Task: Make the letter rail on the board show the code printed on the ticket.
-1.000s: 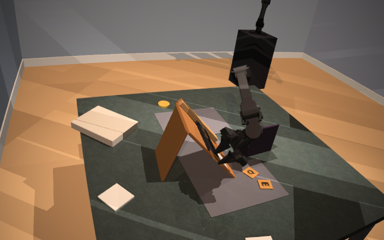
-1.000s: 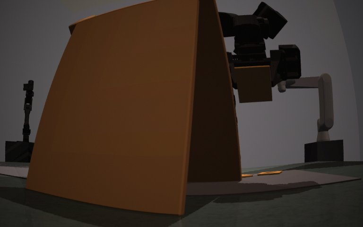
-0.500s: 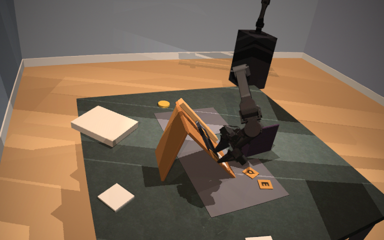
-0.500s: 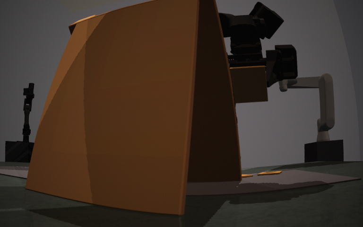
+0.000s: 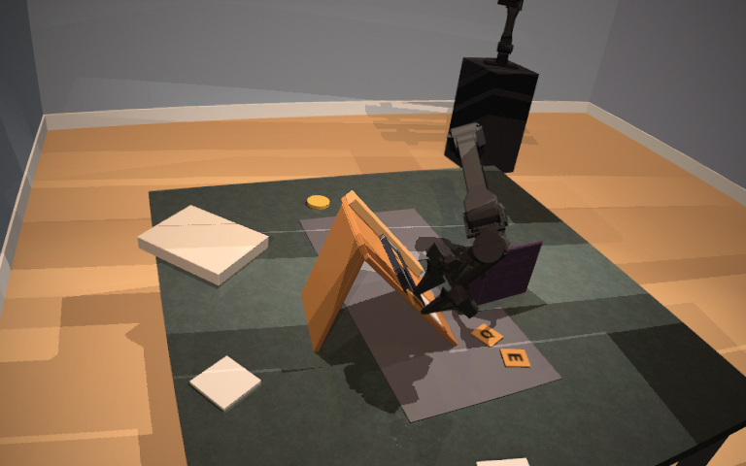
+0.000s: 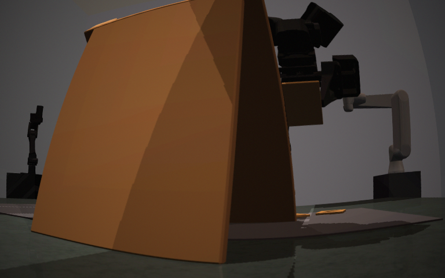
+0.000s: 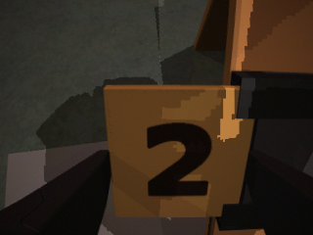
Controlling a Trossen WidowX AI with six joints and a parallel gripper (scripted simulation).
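Right now my gripper tip is 80 mm past the white ticket, 70 mm above it and 50 mm to the left of it. The rest, counted from my gripper tip: orange tile marked 2 (right at my gripper tip); cream box (550 mm to the right, 310 mm ahead, 130 mm below); grey mat (200 mm to the right, 180 mm behind, 150 mm below).
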